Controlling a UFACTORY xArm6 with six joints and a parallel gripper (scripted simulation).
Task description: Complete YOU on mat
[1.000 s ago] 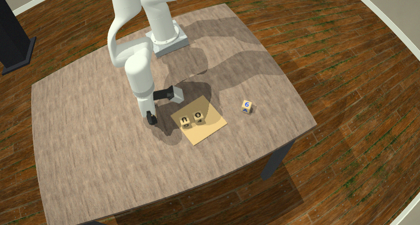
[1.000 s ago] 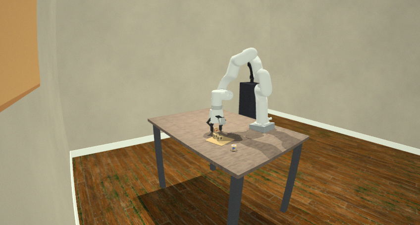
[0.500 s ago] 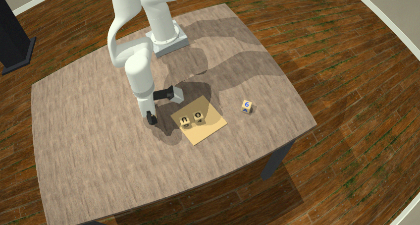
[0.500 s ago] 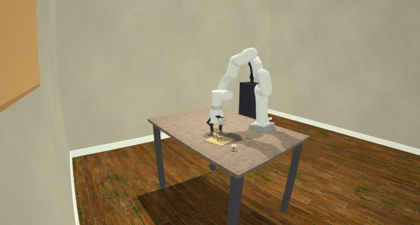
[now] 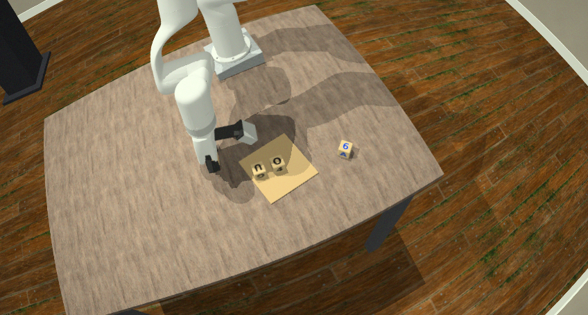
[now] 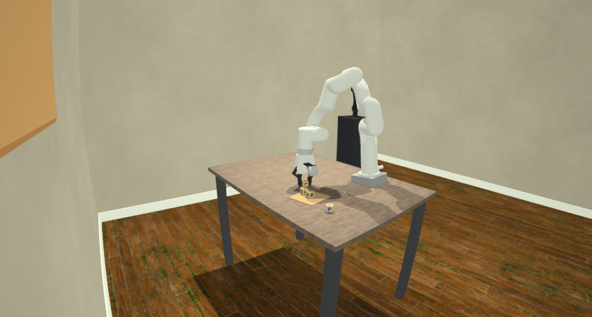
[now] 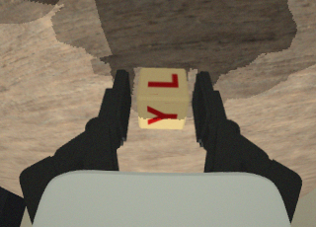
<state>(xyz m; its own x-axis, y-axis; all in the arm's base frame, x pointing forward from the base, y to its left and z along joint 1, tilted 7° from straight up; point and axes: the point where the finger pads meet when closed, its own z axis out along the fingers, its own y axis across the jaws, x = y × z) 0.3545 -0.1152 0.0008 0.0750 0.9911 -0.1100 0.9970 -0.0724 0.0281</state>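
Now: hand 1 cm above the letter block. Round my hand: tan mat 6 cm ahead, 15 cm to the left, 2 cm below.
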